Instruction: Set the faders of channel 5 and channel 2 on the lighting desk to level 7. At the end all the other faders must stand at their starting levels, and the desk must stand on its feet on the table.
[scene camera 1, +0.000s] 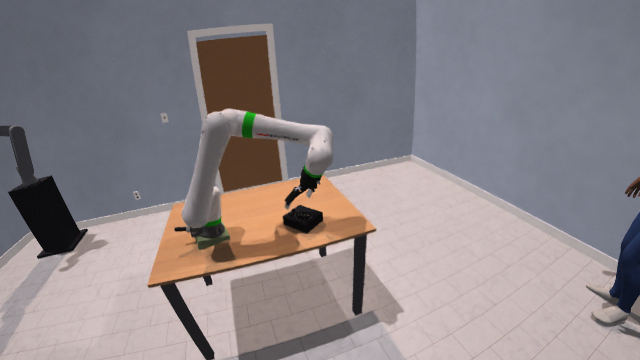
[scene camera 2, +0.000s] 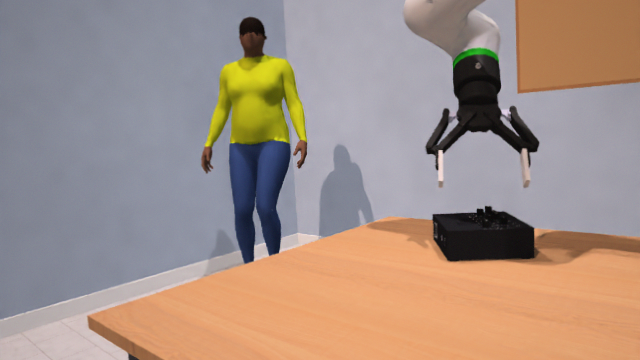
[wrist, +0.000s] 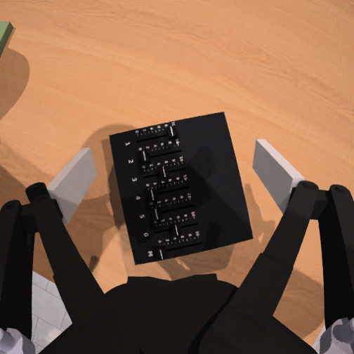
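Pixels of known places: gripper, fingertip midpoint: (scene camera 1: 297, 201) (scene camera 2: 482, 184); arm's base, origin of the base link: (scene camera 1: 210, 230).
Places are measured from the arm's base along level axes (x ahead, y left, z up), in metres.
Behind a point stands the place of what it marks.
The black lighting desk (scene camera 1: 306, 226) @(y -0.197, x 0.481, z 0.010 m) (scene camera 2: 490, 246) @(y -0.026, x 0.455, z -0.009 m) (wrist: 222, 170) stands upright, flat on the table (scene camera 1: 250, 250) @(y -0.207, x 0.183, z -0.034 m) (scene camera 2: 300, 305) @(y 0.288, x 0.616, z -0.035 m) (wrist: 280, 60). In the wrist view its faders run in rows 1 to 6 and M. The channel 2 fader (wrist: 145, 156) and the channel 5 fader (wrist: 156, 214) both stand near the 0 end. The channel 1 fader (wrist: 172, 131) is near 10. Channels 3 and 6 are near mid-scale; channels 4 and M are low. My gripper (scene camera 1: 298, 200) @(y -0.075, x 0.481, z 0.091 m) (scene camera 2: 483, 185) @(y -0.075, x 0.481, z 0.091 m) (wrist: 172, 156) is open and empty, tilted above the desk, touching nothing.
The arm's green base plate (scene camera 1: 213, 240) @(y -0.083, x 0.010, z -0.010 m) (wrist: 4, 36) sits on the table to the left in scene camera 1. A person (scene camera 2: 260, 105) (scene camera 1: 631, 260) stands on the floor beyond the table. A black pedestal (scene camera 1: 47, 215) with a grey arm stands at the far left.
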